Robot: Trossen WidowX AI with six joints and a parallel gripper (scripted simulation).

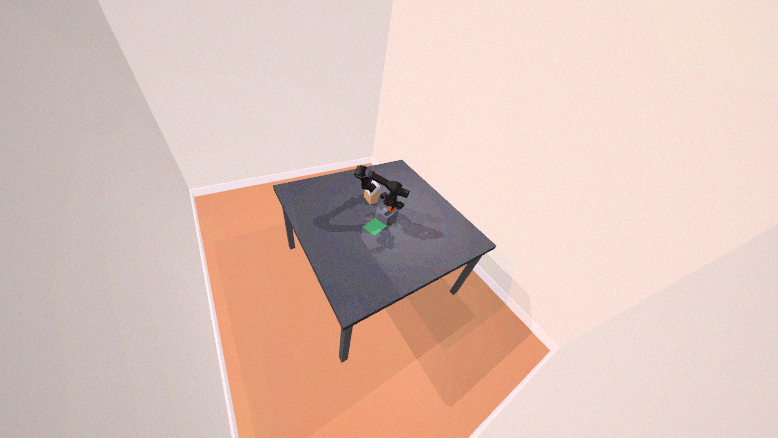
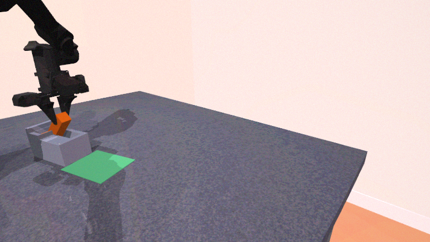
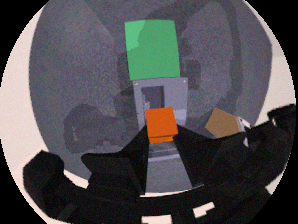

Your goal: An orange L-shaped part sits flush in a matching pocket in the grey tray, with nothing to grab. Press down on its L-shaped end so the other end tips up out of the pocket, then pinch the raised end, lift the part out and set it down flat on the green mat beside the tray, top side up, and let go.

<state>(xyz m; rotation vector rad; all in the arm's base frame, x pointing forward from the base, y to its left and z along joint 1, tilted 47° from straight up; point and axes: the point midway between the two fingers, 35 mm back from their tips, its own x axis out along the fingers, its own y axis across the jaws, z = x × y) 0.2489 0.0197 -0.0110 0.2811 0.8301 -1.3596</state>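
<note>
My gripper tip is 14 cm to the left of the green mat, 11 cm above it and 4 cm short of it. The rest, counted from my gripper tip: orange L-shaped part 3 cm to the left, 3 cm below, 3 cm behind.
</note>
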